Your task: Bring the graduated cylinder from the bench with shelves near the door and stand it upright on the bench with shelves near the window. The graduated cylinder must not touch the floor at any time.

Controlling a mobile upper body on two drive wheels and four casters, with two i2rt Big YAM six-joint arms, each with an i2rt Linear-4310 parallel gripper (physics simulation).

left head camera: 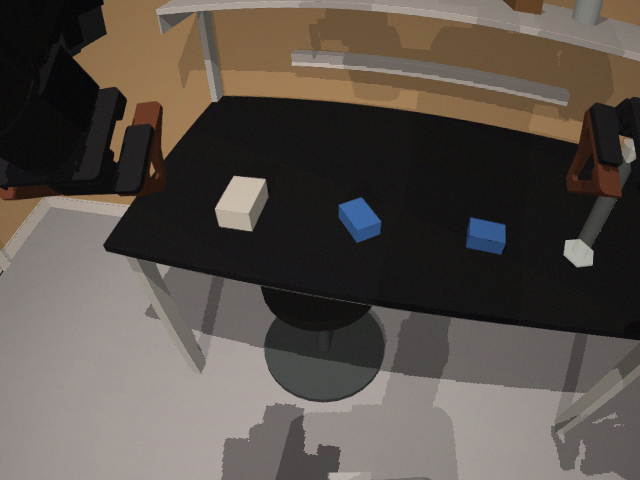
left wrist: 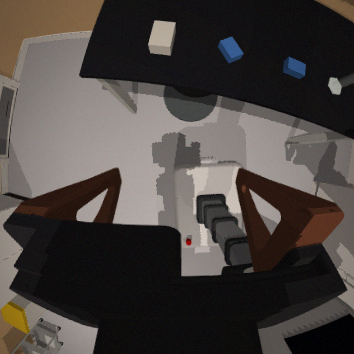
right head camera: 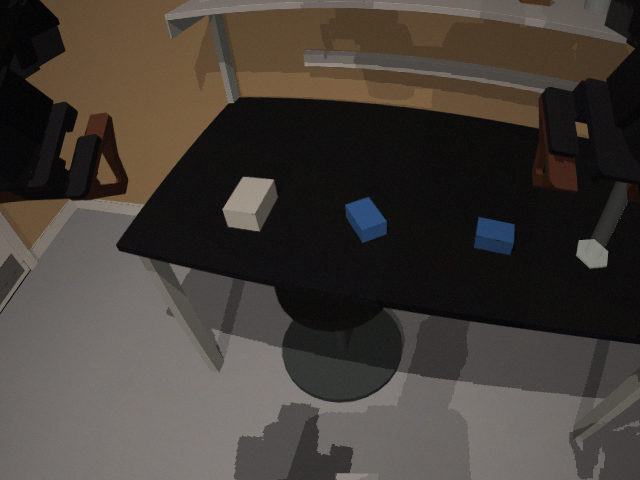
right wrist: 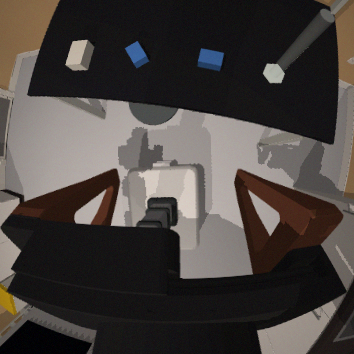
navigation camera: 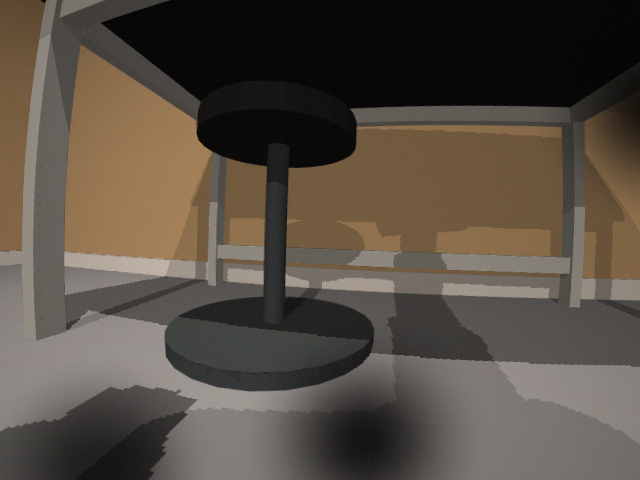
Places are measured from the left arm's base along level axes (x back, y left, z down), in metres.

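Pixels of known places: left gripper, fingertip midpoint: [left head camera: 116, 184] [left wrist: 178, 174] [right head camera: 86, 188]; right gripper, fingertip midpoint: [left head camera: 608, 191] [right head camera: 583, 186] [right wrist: 176, 174].
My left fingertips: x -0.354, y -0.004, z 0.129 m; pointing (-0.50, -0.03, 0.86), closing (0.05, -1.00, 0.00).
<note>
Behind a point stands the place of what it marks.
The graduated cylinder [left head camera: 598, 219] {x -0.690, y -0.790, z 0.509 m} [right head camera: 608, 218] {x -0.693, y -0.786, z 0.513 m} [right wrist: 303, 42] {x -0.690, y -0.790, z 0.414 m} stands upright on its white hexagonal base at the right of a black bench top [left head camera: 310, 139] {x -1.168, y -0.121, z 0.648 m} [right head camera: 320, 142] {x -1.153, y -0.114, z 0.648 m} [right wrist: 175, 25] {x -0.952, y -0.409, z 0.648 m}. Its base [left wrist: 335, 86] {x -0.694, y -0.786, z 0.626 m} also shows at the right edge of the left wrist view. The right gripper's fingers hide part of the tube in both head views. My right gripper [right wrist: 176, 174] {x -0.345, y -0.438, z 0.134 m} is open and empty, apart from the cylinder. My left gripper [left wrist: 178, 174] {x -0.354, y -0.004, z 0.129 m} is open and empty, at the left of the head views. Neither a door nor a window shows.
A white box [left head camera: 241, 203] {x -0.831, y 0.024, z 0.590 m} [right head camera: 250, 203] {x -0.832, y 0.020, z 0.590 m} and two blue boxes [left head camera: 359, 219] {x -0.790, y -0.242, z 0.608 m} [left head camera: 485, 236] {x -0.734, y -0.528, z 0.608 m} lie on the bench. A shelf [left head camera: 361, 11] runs above its back. A round stool [left head camera: 324, 372] {x -0.789, y -0.144, z 1.380 m} [navigation camera: 276, 124] {x -0.785, y -0.152, z 0.977 m} stands partly under the front edge, between the bench legs [left head camera: 170, 315] {x -0.790, y 0.329, z 1.011 m} [navigation camera: 43, 180] {x -0.789, y 0.329, z 1.083 m}.
</note>
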